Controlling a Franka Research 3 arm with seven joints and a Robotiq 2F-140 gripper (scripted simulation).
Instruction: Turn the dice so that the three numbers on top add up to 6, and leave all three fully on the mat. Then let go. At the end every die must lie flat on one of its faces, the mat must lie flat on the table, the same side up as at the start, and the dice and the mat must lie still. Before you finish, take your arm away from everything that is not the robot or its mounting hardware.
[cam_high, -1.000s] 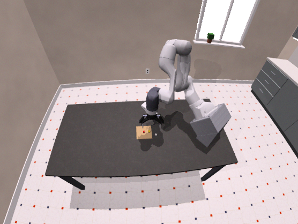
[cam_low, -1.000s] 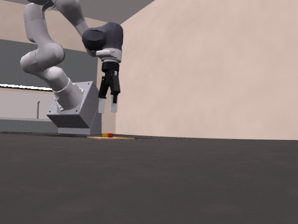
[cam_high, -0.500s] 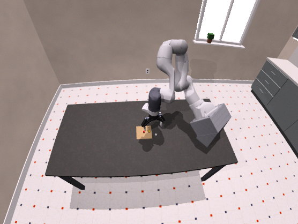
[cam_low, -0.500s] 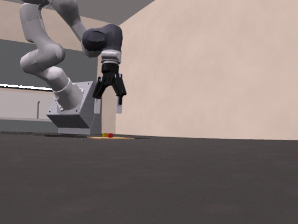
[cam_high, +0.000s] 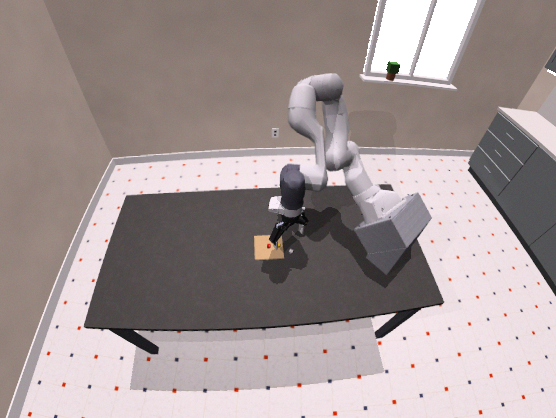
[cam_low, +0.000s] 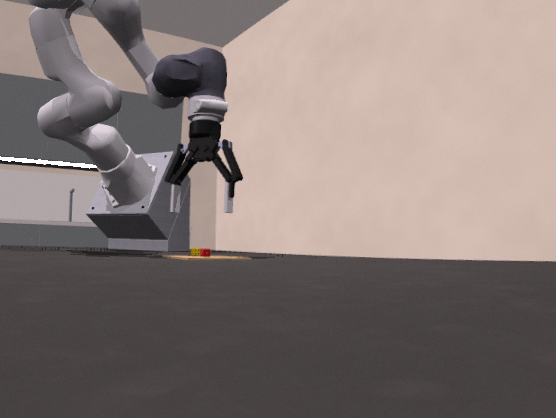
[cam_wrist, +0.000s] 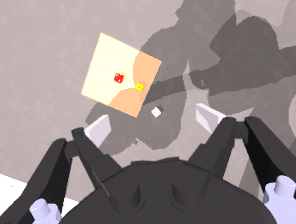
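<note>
The white die is 20 mm behind my hand, 10 mm to the left of it and 100 mm below it. The rest, counted from my hand: tan mat (80 mm ahead, 50 mm to the right, 110 mm below); then yellow die (30 mm ahead, 40 mm to the right, 100 mm below); then red die (80 mm ahead, 50 mm to the right, 100 mm below).
</note>
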